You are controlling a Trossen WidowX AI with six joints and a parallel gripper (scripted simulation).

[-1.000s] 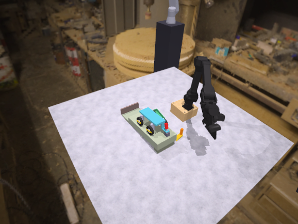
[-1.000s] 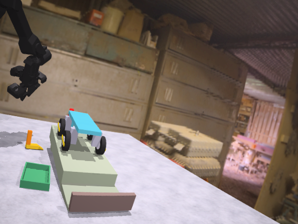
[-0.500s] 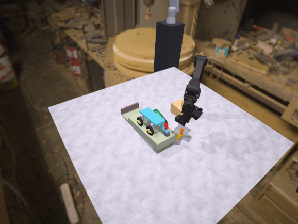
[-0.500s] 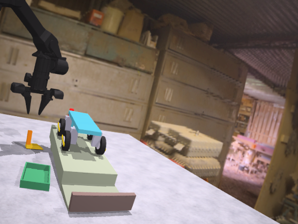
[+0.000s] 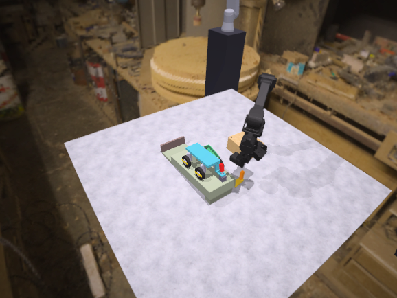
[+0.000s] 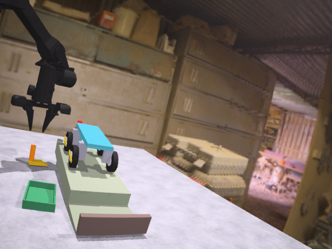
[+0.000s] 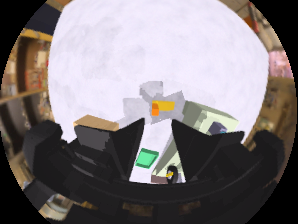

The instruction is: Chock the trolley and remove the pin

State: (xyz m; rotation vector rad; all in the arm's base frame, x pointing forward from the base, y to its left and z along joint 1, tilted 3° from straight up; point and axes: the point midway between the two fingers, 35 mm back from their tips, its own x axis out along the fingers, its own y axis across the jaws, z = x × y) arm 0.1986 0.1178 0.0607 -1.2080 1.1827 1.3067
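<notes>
The yellow chock lies 90 mm below my gripper tip and 20 mm ahead of it. From my gripper tip the other things lie so: pale green ramp 150 mm to the right, 140 mm ahead, 60 mm below; then red-headed stop pin 130 mm ahead, 20 mm to the right, 20 mm above; then blue trolley 140 mm to the right, 140 mm ahead.
</notes>
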